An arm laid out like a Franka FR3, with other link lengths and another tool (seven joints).
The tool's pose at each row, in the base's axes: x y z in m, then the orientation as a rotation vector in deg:
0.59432 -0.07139 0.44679 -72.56 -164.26 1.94
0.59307 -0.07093 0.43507 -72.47 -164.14 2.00
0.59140 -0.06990 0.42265 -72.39 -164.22 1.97
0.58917 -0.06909 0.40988 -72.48 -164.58 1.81
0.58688 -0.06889 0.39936 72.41 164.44 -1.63
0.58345 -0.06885 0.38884 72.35 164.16 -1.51
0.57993 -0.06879 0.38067 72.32 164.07 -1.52
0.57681 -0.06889 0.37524 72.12 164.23 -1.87
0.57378 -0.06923 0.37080 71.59 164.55 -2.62
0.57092 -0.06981 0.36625 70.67 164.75 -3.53
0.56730 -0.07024 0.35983 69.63 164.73 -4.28
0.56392 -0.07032 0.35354 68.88 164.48 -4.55
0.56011 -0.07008 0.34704 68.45 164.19 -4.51
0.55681 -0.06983 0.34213 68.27 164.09 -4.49
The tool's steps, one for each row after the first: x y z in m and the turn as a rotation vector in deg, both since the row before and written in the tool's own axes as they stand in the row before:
0.00121 -0.00035 0.01173 0.09 0.12 -0.02
0.00189 -0.00024 0.01243 -0.03 -0.03 -0.07
0.00211 -0.00080 0.01279 -0.24 -0.29 -0.04
0.00175 -0.00135 0.01054 -0.30 -0.39 0.00
0.00248 -0.00235 0.01053 -0.18 -0.23 0.04
0.00255 -0.00247 0.00816 -0.03 -0.09 0.01
0.00213 -0.00231 0.00542 0.23 -0.03 -0.16
0.00188 -0.00240 0.00444 0.47 -0.11 -0.40
0.00162 -0.00238 0.00457 0.46 -0.39 -0.59
0.00236 -0.00272 0.00645 0.28 -0.58 -0.60
0.00253 -0.00225 0.00629 -0.04 -0.55 -0.37
0.00314 -0.00231 0.00645 -0.19 -0.40 -0.17
0.00276 -0.00201 0.00484 -0.07 -0.15 -0.08

